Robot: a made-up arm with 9 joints. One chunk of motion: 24 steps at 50 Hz.
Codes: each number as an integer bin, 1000 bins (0 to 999) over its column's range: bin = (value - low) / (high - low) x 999, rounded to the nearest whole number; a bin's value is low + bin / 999 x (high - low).
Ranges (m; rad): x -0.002..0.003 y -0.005..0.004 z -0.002..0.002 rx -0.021..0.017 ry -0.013..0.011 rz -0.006..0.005
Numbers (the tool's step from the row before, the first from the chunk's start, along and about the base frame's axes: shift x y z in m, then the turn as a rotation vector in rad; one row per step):
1: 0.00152 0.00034 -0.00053 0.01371 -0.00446 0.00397
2: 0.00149 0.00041 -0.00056 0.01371 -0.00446 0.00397
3: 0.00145 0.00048 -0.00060 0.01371 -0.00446 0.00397
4: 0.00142 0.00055 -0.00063 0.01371 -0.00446 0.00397
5: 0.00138 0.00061 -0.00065 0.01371 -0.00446 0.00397
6: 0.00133 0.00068 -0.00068 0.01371 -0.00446 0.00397
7: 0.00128 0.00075 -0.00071 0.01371 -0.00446 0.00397
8: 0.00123 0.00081 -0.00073 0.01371 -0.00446 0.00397
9: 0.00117 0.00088 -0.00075 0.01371 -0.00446 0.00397
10: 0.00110 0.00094 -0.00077 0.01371 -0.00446 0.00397
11: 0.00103 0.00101 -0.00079 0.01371 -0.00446 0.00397
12: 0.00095 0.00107 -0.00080 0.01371 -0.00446 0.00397
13: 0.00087 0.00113 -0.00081 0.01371 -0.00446 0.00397
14: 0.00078 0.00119 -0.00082 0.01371 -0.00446 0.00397
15: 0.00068 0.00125 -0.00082 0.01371 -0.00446 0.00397
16: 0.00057 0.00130 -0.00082 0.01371 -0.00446 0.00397
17: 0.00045 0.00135 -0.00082 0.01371 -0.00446 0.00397
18: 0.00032 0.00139 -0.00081 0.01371 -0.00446 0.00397
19: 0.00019 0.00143 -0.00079 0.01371 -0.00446 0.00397
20: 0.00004 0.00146 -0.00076 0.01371 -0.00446 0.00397
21: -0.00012 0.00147 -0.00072 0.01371 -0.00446 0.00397
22: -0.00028 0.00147 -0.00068 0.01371 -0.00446 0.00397
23: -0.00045 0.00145 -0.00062 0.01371 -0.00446 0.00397
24: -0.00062 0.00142 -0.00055 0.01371 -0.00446 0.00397
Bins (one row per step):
1: 703 593 367 913 355 905
2: 697 601 360 913 355 905
3: 689 608 350 913 355 905
4: 683 616 342 913 355 905
5: 675 623 337 913 355 905
6: 665 630 330 913 355 905
7: 655 638 322 913 355 905
8: 645 645 317 913 355 905
9: 633 653 312 913 355 905
10: 619 659 307 913 355 905
11: 605 667 302 913 355 905
12: 589 674 300 913 355 905
13: 573 680 297 913 355 905
14: 555 687 295 913 355 905
15: 535 694 295 913 355 905
16: 513 699 295 913 355 905
17: 490 705 295 913 355 905
18: 464 709 297 913 355 905
19: 438 714 302 913 355 905
20: 408 717 310 913 355 905
21: 376 718 320 913 355 905
22: 344 718 330 913 355 905
23: 310 716 345 913 355 905
24: 276 713 362 913 355 905

